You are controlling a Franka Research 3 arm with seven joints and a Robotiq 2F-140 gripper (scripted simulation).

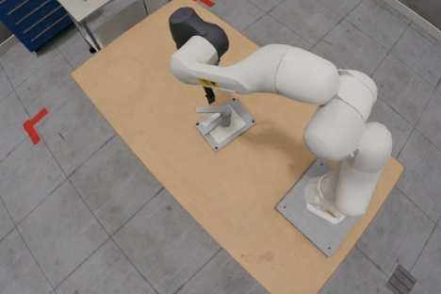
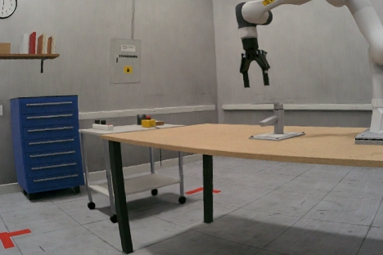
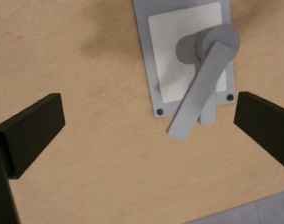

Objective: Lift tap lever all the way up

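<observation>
The flat lever lies 60 mm behind my hand, 20 mm to the left of it and 80 mm below it. From my hand the other things lie so: grey tap: 80 mm behind, 10 mm to the left, 130 mm below.
</observation>
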